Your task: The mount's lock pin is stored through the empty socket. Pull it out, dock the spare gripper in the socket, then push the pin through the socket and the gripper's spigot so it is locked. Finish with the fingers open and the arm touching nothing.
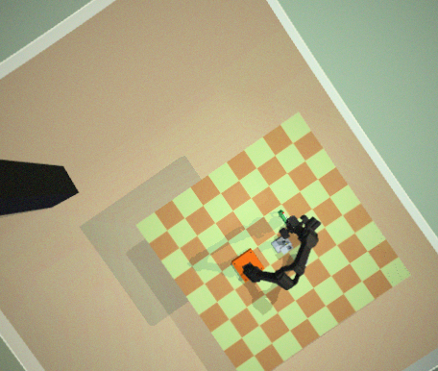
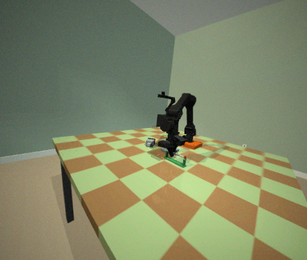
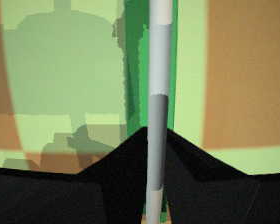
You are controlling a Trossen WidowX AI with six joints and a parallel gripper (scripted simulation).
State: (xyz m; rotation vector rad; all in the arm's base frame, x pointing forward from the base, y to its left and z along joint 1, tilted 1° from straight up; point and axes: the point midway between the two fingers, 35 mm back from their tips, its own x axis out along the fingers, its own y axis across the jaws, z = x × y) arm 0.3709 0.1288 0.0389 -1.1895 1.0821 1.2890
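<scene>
Now: gripper tip 20 mm to the right of the green rest. The rest, counted from my gripper tip: mount 100 mm to the right, 100 mm behind, 30 mm above; spare gripper 250 mm to the right, 40 mm behind.
</scene>
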